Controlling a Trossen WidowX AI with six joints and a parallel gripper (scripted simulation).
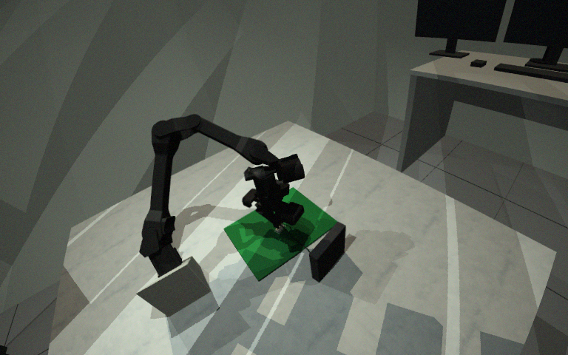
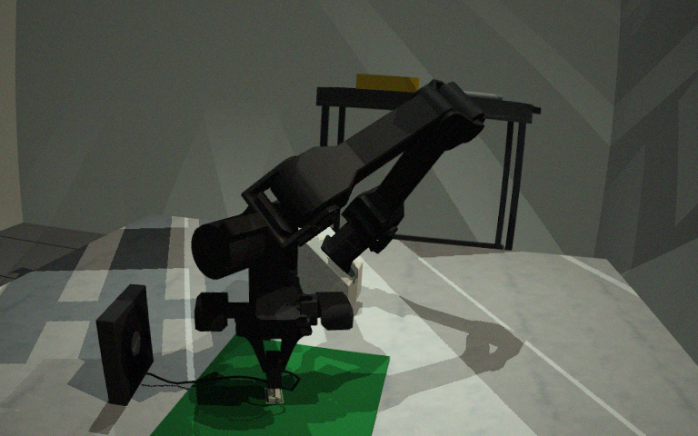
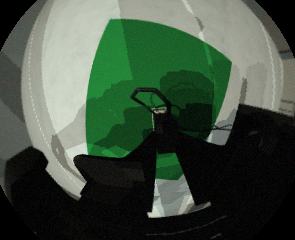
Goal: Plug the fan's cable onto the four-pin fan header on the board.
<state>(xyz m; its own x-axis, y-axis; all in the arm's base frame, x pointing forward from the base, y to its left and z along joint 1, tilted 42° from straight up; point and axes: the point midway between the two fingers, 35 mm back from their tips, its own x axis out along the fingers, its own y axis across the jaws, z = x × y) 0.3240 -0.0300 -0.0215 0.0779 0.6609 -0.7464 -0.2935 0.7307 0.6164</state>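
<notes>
Now: the header 1 cm ahead of my gripper tip and 4 cm below it. From my gripper tip the other things lie so: black fan 2 cm ahead, 18 cm to the right, 2 cm above; black plug 1 cm ahead, 1 cm above; green board 1 cm ahead, 1 cm to the left, 5 cm below.
</notes>
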